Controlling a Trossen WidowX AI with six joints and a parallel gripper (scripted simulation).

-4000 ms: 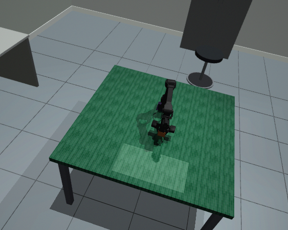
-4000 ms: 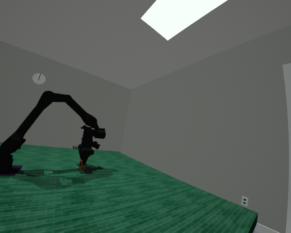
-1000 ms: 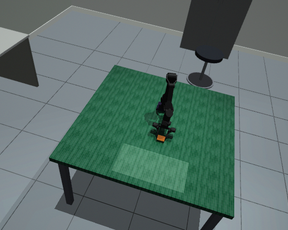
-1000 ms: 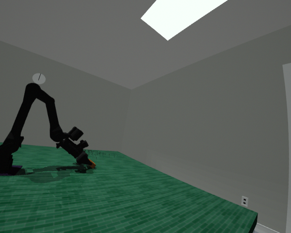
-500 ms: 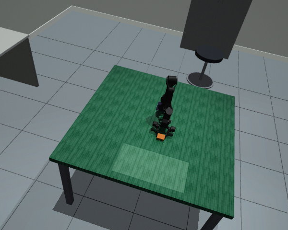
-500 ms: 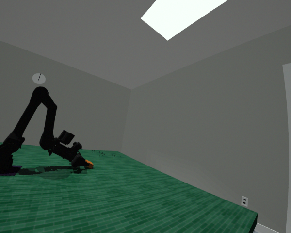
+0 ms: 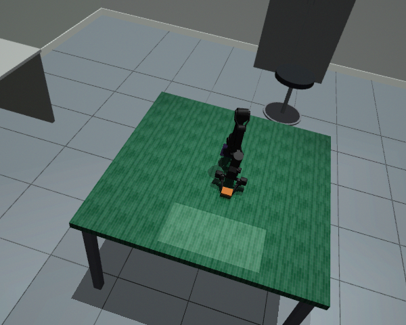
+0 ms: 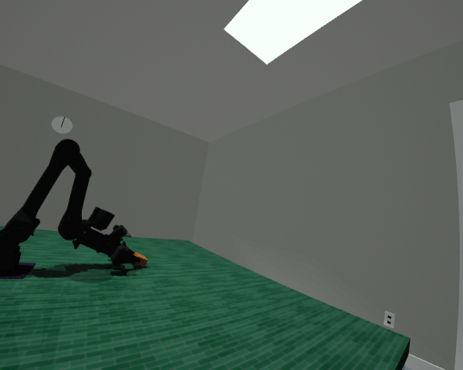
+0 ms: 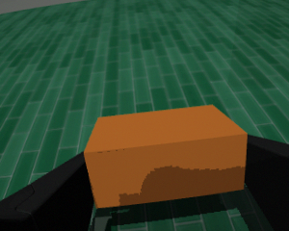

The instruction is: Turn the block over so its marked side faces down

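My gripper tip is now 10 mm above the orange block.
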